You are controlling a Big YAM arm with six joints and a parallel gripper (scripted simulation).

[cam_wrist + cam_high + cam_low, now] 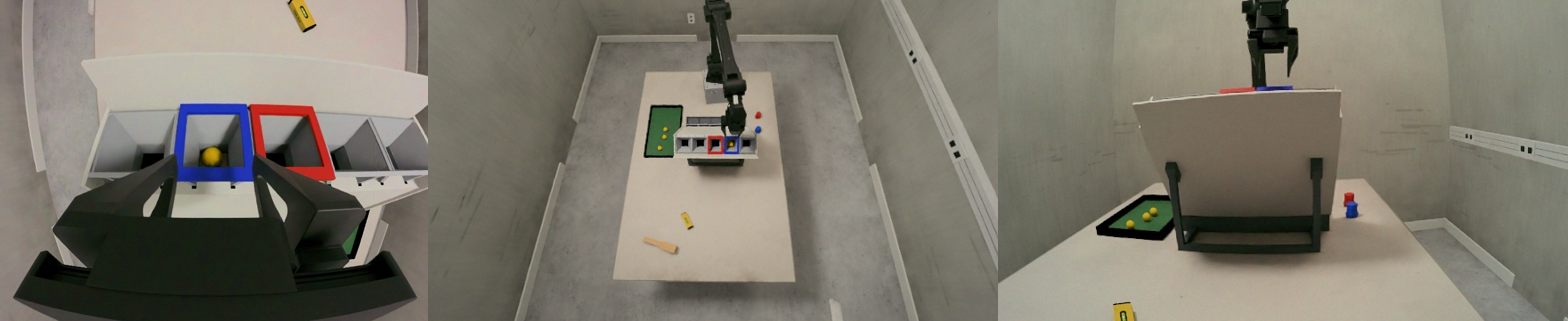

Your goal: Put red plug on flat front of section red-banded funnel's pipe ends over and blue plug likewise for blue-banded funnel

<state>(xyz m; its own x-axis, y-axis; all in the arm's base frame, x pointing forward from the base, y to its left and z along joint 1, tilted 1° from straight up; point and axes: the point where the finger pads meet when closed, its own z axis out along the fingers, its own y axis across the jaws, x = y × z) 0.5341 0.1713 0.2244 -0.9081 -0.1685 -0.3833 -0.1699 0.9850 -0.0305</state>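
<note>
The blue band is 10 mm ahead of my hand and 60 mm below it. The rest, counted from my hand: blue plug: 290 mm behind, 150 mm to the left, 360 mm below; cover: 120 mm behind, 100 mm to the right, 170 mm below; red band: 30 mm ahead, 70 mm to the right, 60 mm below.
</note>
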